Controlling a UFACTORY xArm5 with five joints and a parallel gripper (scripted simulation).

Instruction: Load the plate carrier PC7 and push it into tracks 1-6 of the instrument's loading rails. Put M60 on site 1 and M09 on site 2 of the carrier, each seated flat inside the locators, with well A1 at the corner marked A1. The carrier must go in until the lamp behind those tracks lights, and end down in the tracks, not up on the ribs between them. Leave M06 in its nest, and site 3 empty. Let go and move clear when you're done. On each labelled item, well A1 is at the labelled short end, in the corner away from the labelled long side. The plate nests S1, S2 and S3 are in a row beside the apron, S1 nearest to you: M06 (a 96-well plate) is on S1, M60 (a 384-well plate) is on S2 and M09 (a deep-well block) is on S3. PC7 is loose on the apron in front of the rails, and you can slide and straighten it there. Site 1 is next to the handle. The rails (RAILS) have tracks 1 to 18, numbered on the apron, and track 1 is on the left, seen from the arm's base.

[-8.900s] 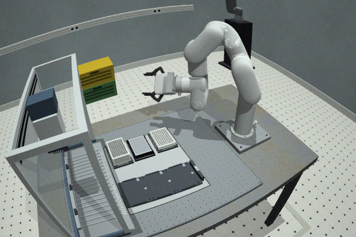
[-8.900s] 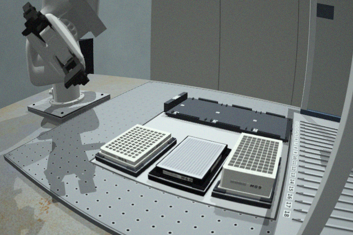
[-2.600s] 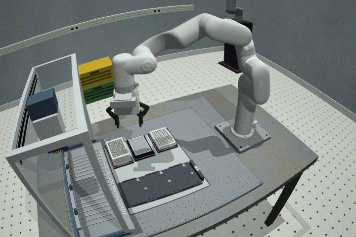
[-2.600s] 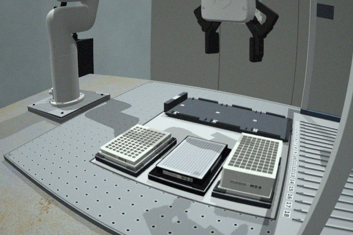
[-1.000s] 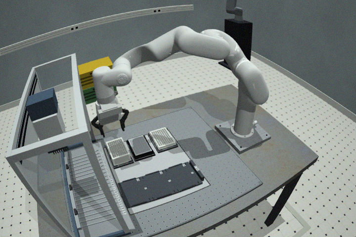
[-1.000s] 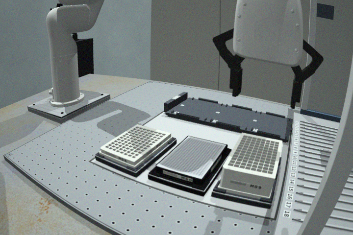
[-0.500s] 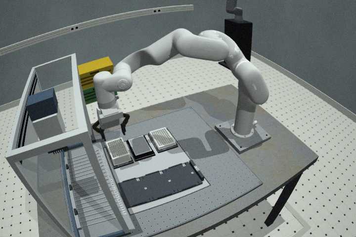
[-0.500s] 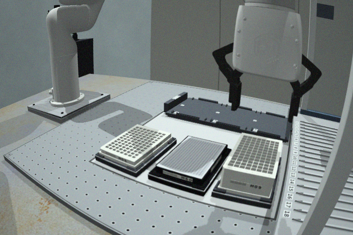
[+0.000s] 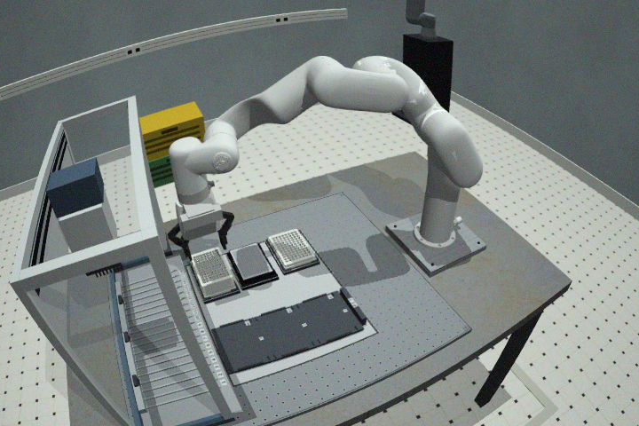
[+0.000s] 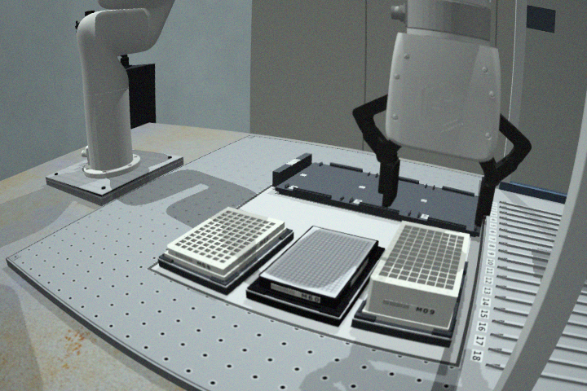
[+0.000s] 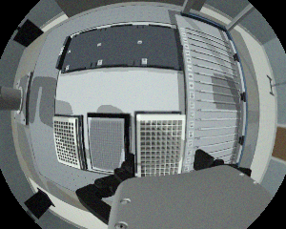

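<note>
Now: the plate nest S3 100 mm below my hand. Round my hand: 96-well plate M06 (220 mm behind, 90 mm below, 10 mm to the left); plate carrier PC7 (240 mm to the left, 90 mm below, 80 mm behind); plate nest S2 (110 mm behind, 100 mm below).
</note>
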